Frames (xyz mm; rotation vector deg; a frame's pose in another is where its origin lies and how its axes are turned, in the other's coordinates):
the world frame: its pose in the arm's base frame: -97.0 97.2 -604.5 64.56 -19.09 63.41
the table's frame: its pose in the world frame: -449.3 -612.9 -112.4 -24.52 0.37 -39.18
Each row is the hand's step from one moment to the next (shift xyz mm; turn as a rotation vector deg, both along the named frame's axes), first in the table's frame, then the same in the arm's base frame.
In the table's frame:
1: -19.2 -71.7 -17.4 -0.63 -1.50 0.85
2: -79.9 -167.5 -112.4 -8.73 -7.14 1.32
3: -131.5 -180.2 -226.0 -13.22 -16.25 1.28
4: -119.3 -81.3 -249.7 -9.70 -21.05 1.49
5: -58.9 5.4 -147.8 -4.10 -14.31 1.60
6: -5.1 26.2 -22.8 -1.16 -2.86 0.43
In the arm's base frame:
1: 11.3 -40.5 -63.6 0.05 -1.76 -0.52
2: -6.7 -55.5 -209.6 -5.05 -8.23 -5.98
3: -50.6 -0.6 -313.5 -5.44 -15.51 -13.05
4: -80.0 84.1 -264.0 -0.27 -17.72 -15.01
5: -58.5 88.3 -118.9 2.10 -11.70 -9.11
6: -15.7 31.4 -1.0 0.11 -2.52 -1.83

